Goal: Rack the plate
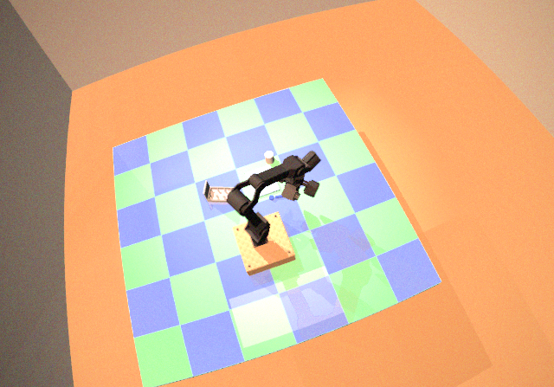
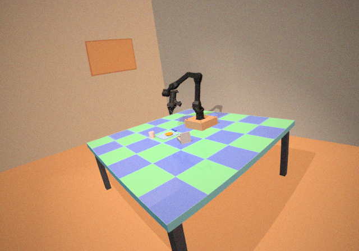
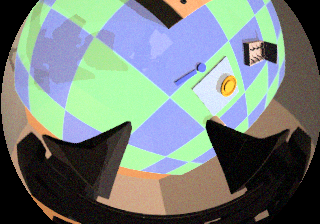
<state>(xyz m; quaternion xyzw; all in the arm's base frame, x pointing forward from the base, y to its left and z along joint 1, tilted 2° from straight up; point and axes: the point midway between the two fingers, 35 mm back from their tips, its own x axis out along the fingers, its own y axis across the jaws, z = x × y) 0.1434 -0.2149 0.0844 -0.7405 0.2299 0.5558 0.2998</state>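
Right now the yellow plate is 150 mm ahead of my gripper tip, 140 mm to the left of it and 110 mm below it. Round my gripper tip: white cup (250 mm ahead, 50 mm to the left, 100 mm below); pale blue mat (150 mm ahead, 120 mm to the left, 120 mm below); blue pin-like thing (40 mm ahead, 80 mm to the left, 120 mm below).
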